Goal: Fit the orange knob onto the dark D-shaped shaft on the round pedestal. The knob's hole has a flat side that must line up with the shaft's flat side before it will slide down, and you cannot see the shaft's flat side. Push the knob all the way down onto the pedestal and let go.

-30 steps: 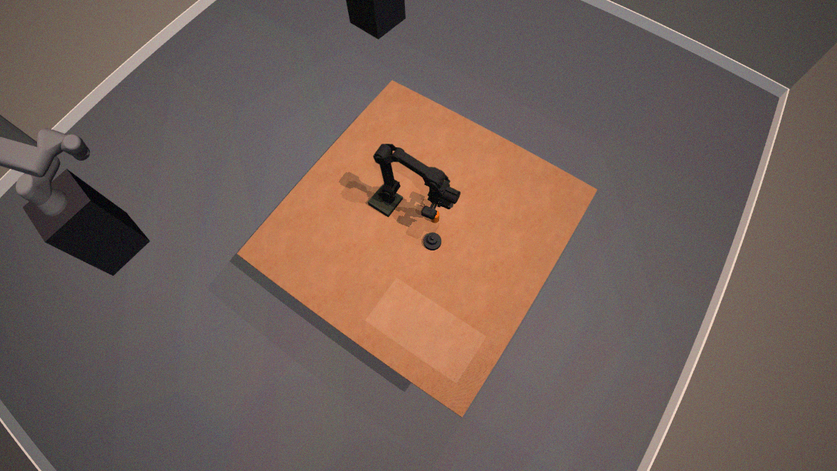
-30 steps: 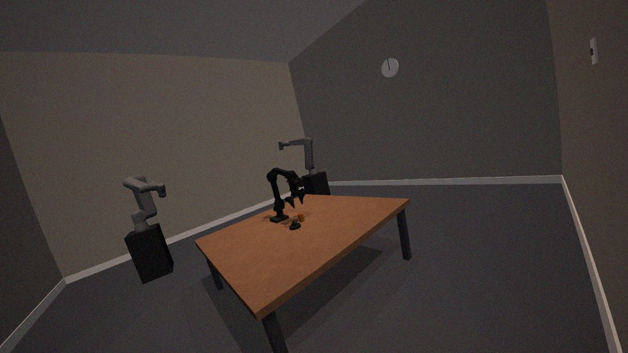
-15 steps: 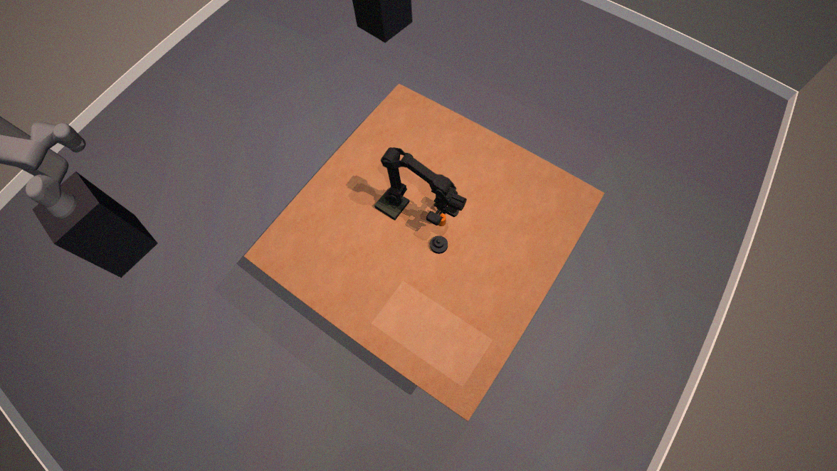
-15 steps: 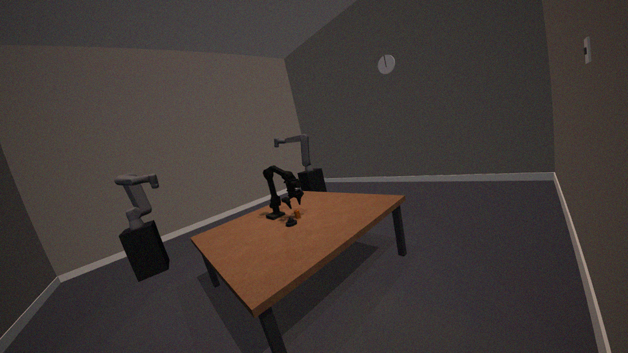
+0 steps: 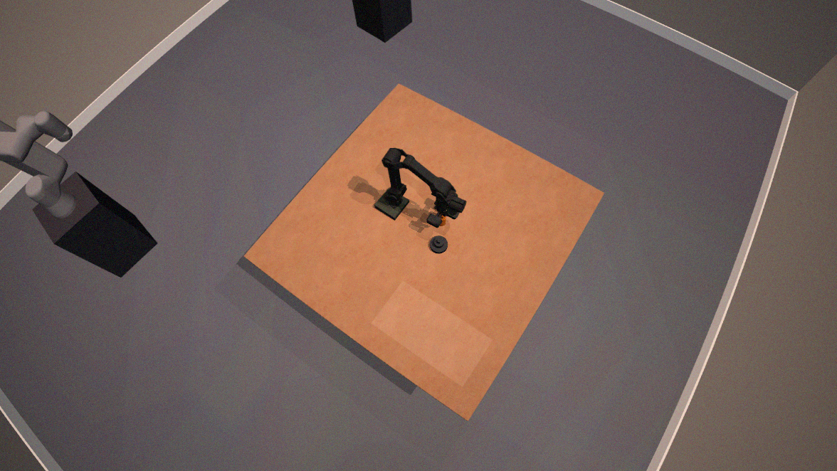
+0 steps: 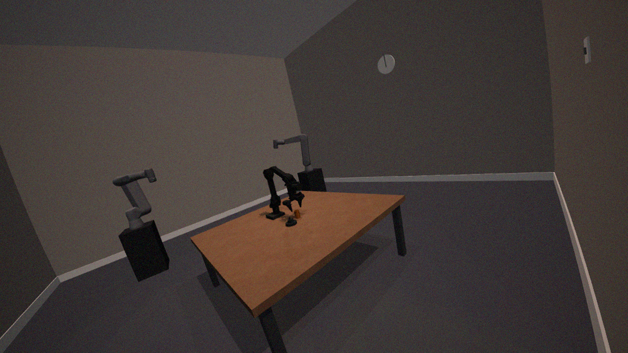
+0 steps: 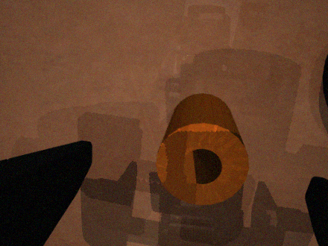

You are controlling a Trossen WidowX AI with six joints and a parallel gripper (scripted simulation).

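Now: the orange knob 40 mm below my gripper tip. Also, from my gripper tip: pedestal (70 mm ahead, 100 mm to the right, 40 mm below).
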